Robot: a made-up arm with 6 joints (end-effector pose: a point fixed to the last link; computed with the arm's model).
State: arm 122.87 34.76 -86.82 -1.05 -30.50 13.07
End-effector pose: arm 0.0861 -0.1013 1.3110 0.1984 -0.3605 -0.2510 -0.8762
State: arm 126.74 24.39 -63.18 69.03 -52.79 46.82
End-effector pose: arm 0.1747 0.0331 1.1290 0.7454 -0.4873 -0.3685 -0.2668
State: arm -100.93 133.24 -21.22 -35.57 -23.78 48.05
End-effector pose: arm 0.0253 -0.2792 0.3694 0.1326 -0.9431 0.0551 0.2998
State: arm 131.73 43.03 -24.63 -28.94 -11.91 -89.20
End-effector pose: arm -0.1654 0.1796 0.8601 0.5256 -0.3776 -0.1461 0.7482
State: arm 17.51 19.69 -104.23 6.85 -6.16 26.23
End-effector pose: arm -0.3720 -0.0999 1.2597 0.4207 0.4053 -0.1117 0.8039
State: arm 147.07 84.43 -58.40 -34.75 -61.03 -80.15
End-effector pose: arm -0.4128 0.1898 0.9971 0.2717 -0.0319 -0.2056 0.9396
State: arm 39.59 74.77 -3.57 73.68 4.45 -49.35
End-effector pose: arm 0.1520 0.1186 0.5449 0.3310 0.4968 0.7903 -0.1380
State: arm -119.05 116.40 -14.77 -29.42 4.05 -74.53
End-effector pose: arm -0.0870 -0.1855 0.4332 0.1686 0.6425 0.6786 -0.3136
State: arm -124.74 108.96 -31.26 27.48 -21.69 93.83
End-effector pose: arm -0.2616 -0.3189 0.5327 0.1391 -0.3825 0.9096 -0.0835
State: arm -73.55 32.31 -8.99 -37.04 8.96 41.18
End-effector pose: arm 0.0774 -0.1375 0.7043 0.4443 0.8032 -0.0490 -0.3939
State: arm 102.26 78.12 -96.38 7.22 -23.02 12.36
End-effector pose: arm -0.0594 0.3972 1.2752 0.0715 0.3559 0.5069 0.7818
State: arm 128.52 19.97 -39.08 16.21 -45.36 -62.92
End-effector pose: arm 0.0602 0.0314 1.0737 0.3441 0.3439 0.1868 0.8535
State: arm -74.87 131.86 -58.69 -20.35 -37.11 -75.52
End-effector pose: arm 0.2214 -0.5746 0.4848 0.6310 0.2548 0.5154 -0.5208
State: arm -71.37 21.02 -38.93 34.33 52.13 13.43
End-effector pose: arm 0.1084 -0.0443 0.8777 0.3379 0.9400 -0.0180 -0.0437
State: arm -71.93 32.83 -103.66 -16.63 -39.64 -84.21
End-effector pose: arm -0.0509 0.3420 1.3115 0.5226 -0.3677 -0.5077 -0.5779
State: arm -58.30 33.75 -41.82 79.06 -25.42 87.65
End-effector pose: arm 0.0164 -0.1557 0.9872 0.1420 -0.4882 0.4620 -0.7267
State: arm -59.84 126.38 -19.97 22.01 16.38 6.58
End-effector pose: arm 0.1321 -0.1531 0.4010 0.2792 -0.8153 -0.2390 0.4474
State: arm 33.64 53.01 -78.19 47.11 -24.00 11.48
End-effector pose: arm 0.2050 0.0717 1.2415 0.1916 0.7260 0.1729 0.6375
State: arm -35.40 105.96 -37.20 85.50 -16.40 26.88
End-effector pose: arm 0.3146 -0.2726 0.5388 0.0976 -0.9100 0.3738 0.1504
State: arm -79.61 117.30 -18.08 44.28 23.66 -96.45
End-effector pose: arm 0.0756 -0.1740 0.4379 0.0766 0.7454 0.6298 -0.2045
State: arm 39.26 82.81 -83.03 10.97 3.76 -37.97
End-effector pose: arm 0.4157 0.3433 1.0691 0.7614 0.3011 0.4751 0.3224
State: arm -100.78 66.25 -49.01 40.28 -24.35 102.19
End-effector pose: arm -0.1104 -0.3383 0.9675 0.1529 0.4586 -0.7029 0.5217
